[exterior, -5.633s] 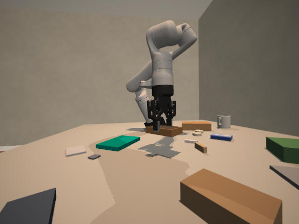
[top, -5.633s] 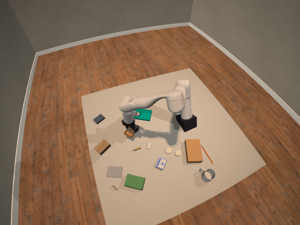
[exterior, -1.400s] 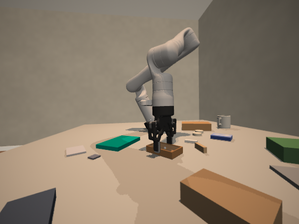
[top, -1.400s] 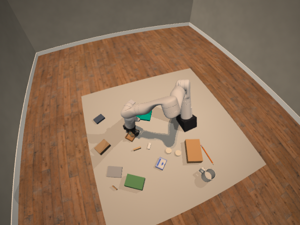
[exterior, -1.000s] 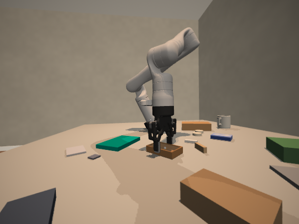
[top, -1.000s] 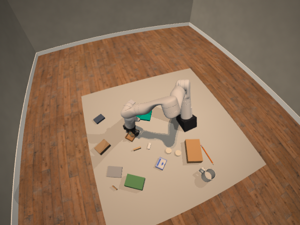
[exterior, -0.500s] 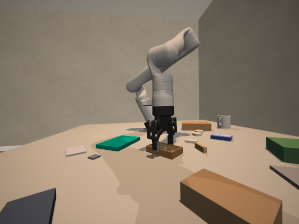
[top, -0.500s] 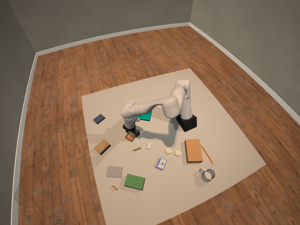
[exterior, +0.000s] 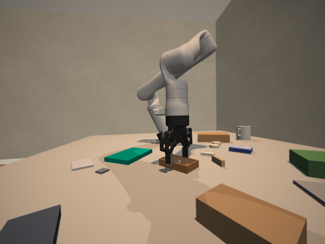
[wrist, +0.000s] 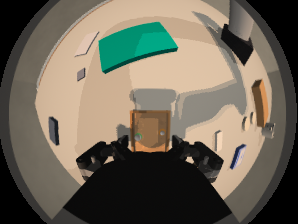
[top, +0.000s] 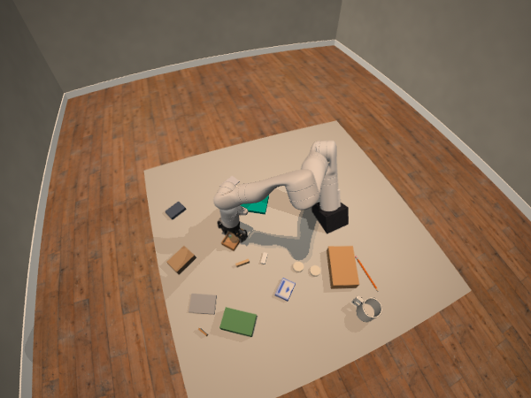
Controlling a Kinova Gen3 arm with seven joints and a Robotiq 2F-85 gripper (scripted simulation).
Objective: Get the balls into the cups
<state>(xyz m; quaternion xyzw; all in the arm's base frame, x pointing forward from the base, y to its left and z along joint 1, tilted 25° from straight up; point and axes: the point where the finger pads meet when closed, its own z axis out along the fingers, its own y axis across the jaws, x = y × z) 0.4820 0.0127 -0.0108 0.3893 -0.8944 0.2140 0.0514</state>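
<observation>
The covered wooden puzzle is 2 cm below my hand. Round my hand: teal slab (12 cm behind, 18 cm to the right, 2 cm below); white block (11 cm behind, 14 cm to the left, 2 cm below); small wooden block (1 cm behind, 13 cm to the left, 1 cm below).
</observation>
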